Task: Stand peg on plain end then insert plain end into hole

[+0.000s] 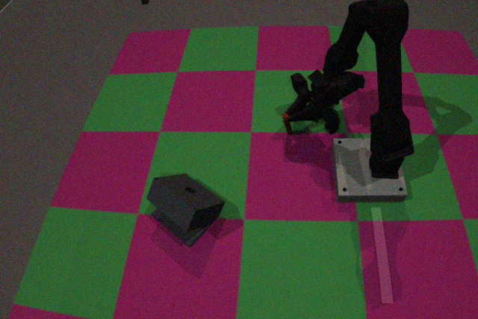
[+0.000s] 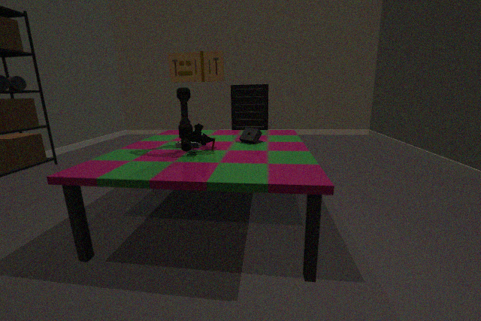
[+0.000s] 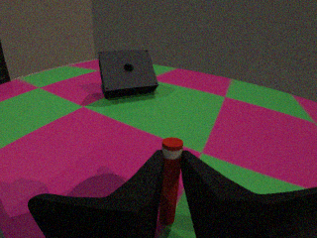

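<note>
My gripper tip is 10 mm above the red peg. The rest, counted from my gripper tip: sloped panel 240 mm to the left, 210 mm ahead, 20 mm below.
</note>
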